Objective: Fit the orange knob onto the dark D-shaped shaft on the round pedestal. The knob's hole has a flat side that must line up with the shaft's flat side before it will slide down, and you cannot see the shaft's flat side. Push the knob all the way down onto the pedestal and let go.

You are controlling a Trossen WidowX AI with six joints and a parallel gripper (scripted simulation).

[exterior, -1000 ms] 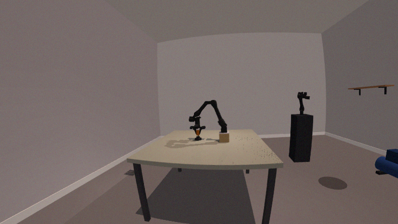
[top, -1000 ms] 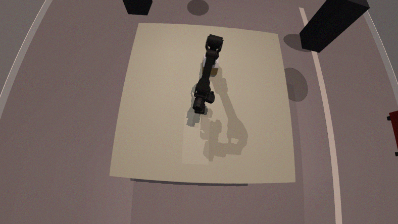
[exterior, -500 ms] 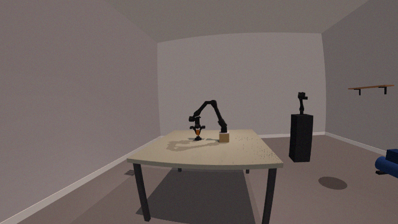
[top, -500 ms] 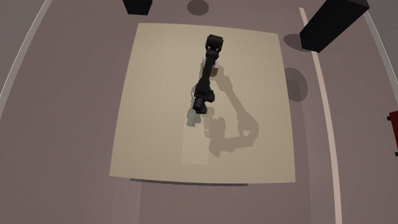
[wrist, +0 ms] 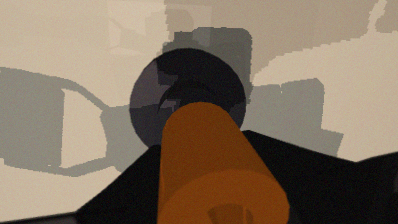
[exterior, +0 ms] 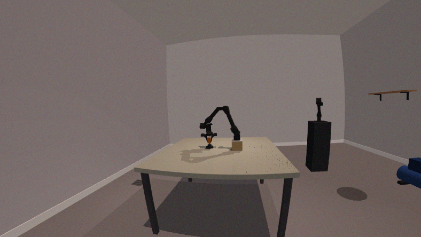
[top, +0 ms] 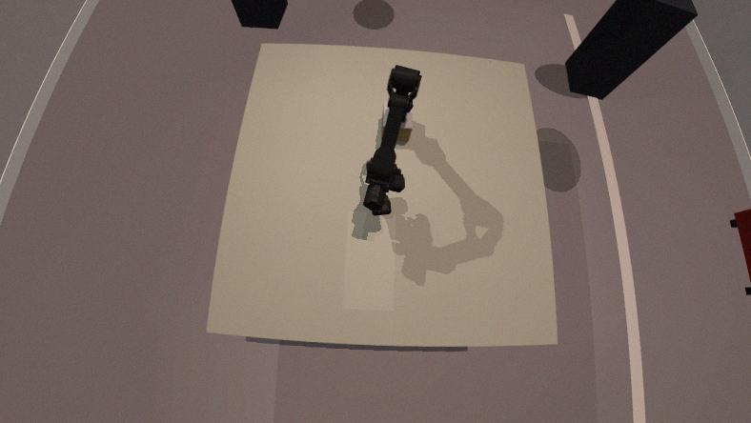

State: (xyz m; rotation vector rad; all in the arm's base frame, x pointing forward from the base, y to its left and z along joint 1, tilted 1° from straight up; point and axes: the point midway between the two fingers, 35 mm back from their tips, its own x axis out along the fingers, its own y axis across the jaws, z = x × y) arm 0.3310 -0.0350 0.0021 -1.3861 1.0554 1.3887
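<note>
The orange knob lies 20 mm above my gripper tip. From my gripper tip the other things lie so: round pedestal (40 mm below).
</note>
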